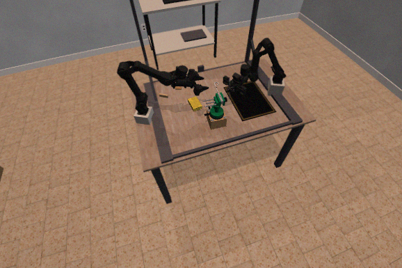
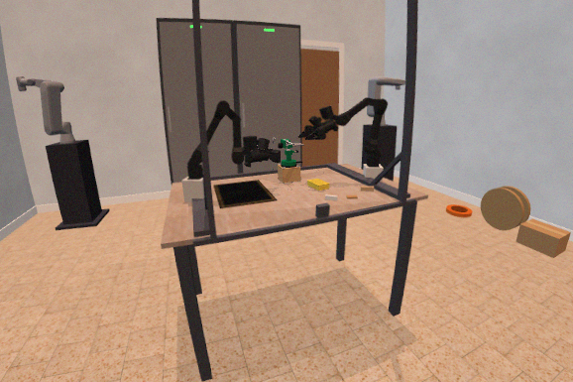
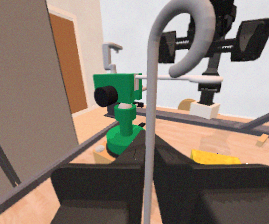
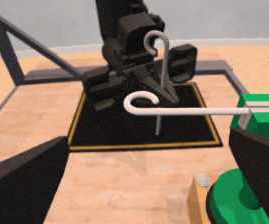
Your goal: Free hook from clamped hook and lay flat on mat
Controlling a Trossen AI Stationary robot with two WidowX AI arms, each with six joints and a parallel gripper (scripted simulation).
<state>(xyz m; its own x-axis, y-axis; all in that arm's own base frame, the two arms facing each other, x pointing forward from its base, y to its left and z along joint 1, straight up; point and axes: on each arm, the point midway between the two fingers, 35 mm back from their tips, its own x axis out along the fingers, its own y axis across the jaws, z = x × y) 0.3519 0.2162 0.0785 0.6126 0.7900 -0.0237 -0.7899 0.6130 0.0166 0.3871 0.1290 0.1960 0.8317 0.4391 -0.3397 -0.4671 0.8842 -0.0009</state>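
The black mat is 40 mm behind my left hand, 180 mm to the left of it and 190 mm below it. Also, from my left hand: white piece (290 mm behind, 200 mm to the right, 180 mm below); wooden block (100 mm ahead, 120 mm to the right, 150 mm below).
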